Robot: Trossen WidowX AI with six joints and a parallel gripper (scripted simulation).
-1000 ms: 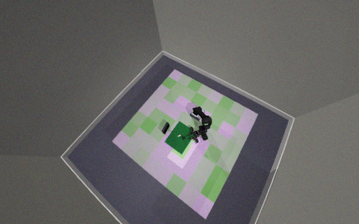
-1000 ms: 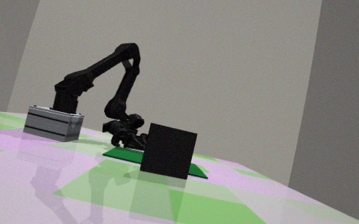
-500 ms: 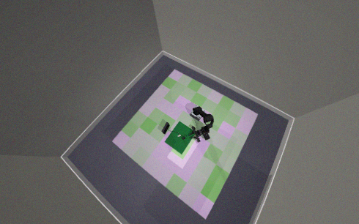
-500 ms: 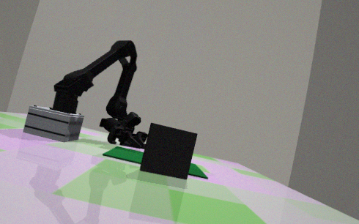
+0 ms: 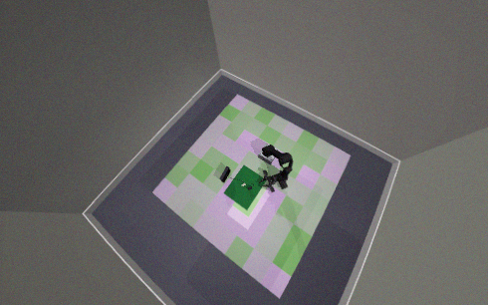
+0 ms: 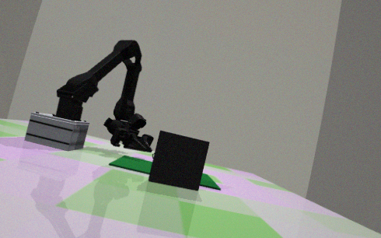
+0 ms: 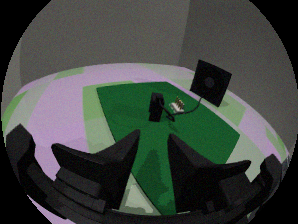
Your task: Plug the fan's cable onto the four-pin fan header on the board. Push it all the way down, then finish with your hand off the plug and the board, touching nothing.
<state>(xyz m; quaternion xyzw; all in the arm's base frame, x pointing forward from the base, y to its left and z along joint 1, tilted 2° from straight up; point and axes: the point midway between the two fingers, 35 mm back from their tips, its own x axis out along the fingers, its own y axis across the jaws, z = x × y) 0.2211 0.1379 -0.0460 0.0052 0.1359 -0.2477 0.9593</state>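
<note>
Now: the fan plug 70 mm ahead of my gripper tip, 40 mm to the right of it and 20 mm below it. The rest, counted from my gripper tip: green board: 80 mm ahead, 80 mm to the right, 50 mm below; then black fan: 120 mm ahead, 260 mm to the right, 20 mm above.
</note>
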